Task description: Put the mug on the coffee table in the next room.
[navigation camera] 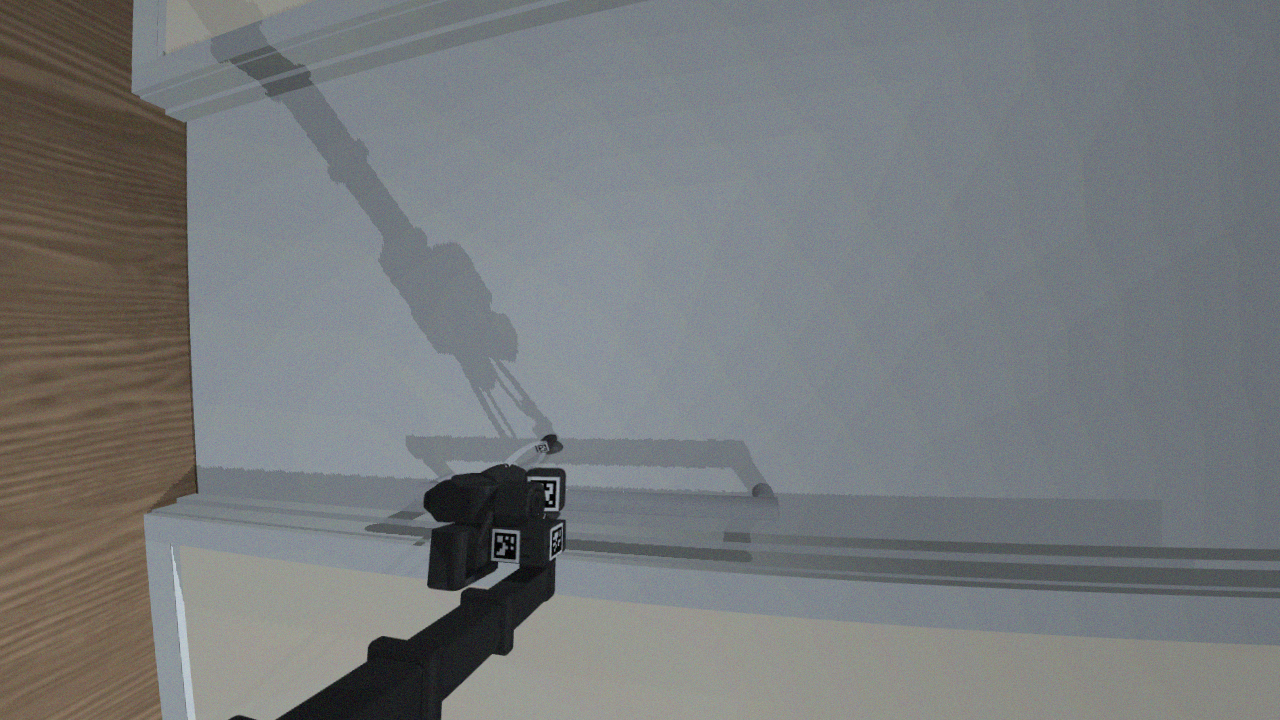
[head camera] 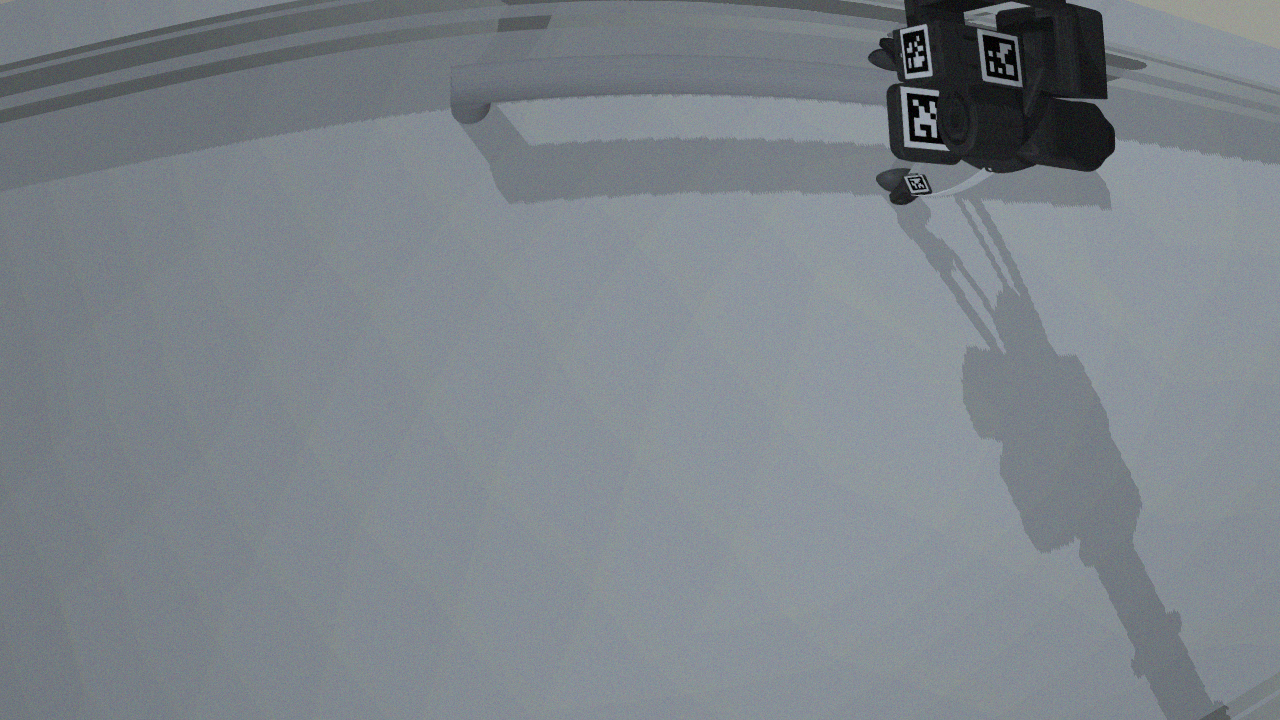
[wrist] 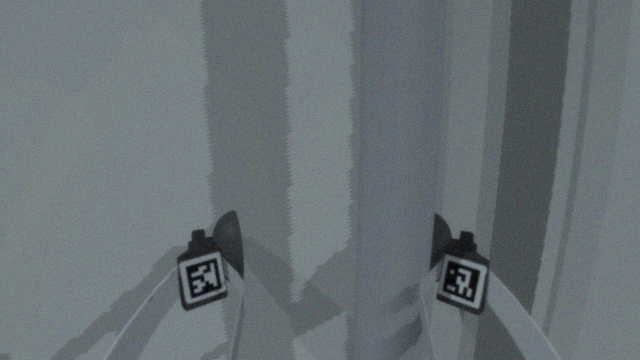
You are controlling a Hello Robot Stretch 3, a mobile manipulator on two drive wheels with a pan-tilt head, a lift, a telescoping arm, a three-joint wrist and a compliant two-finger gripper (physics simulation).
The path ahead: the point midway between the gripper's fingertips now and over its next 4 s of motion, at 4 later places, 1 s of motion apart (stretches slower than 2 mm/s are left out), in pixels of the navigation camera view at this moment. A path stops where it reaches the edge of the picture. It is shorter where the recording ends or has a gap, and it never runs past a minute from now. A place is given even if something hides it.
The gripper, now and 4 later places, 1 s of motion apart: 554, 479; 553, 497; 553, 480; 539, 477; 527, 479
